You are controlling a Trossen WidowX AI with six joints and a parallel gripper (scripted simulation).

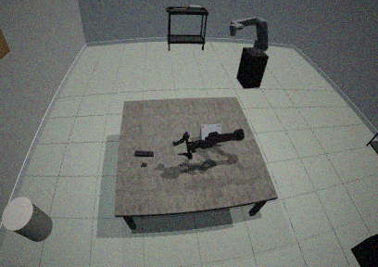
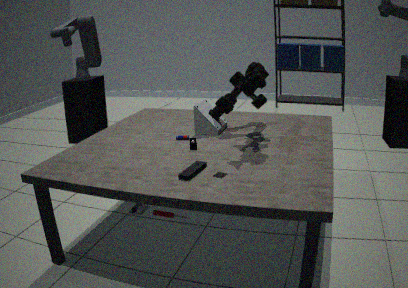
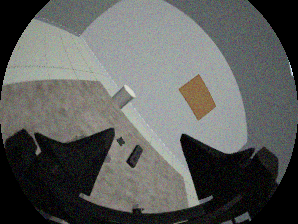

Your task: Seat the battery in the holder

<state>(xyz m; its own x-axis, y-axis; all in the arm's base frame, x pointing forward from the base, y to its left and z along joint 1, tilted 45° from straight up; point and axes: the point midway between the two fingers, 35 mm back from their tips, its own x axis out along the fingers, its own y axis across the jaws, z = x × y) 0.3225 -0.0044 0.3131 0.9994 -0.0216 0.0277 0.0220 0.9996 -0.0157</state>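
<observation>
Right now the battery is 180 mm behind my gripper tip, 340 mm to the right of it and 260 mm below it. Also, from my gripper tip: dark square piece: 250 mm ahead, 80 mm to the right, 270 mm below.
</observation>
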